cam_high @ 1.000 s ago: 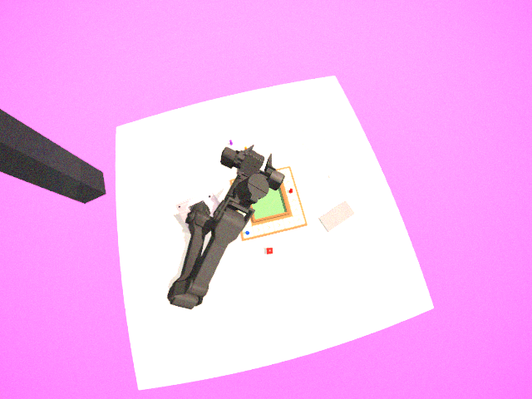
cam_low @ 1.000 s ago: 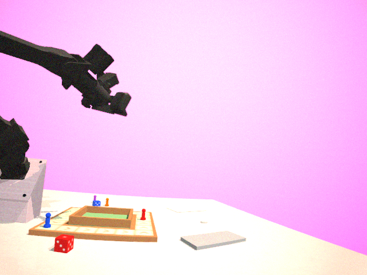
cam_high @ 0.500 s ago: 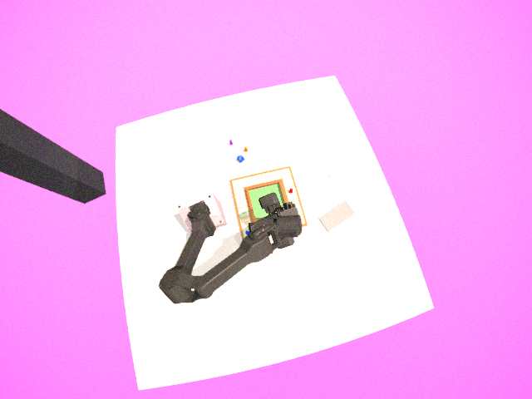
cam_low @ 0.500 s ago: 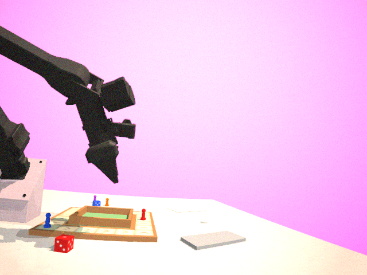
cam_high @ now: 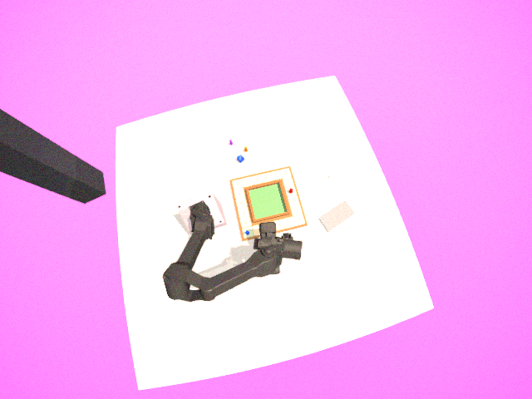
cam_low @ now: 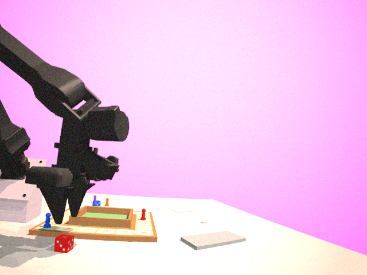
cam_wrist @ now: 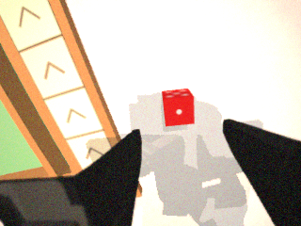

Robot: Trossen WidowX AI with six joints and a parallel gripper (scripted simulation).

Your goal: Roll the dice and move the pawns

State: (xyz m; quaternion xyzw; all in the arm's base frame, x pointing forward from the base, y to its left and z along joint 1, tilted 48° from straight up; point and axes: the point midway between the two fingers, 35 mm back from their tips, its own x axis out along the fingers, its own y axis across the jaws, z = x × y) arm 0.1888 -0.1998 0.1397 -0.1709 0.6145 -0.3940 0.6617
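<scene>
My gripper tip is now 480 mm to the right of the orange pawn, 80 mm short of it and 40 mm above it. Also, from my gripper tip: blue pawn: 100 mm to the left, 60 mm behind, 30 mm below; red pawn: 200 mm to the left, 190 mm ahead, 30 mm below; green floor: 200 mm to the left, 70 mm ahead, 50 mm below.
</scene>
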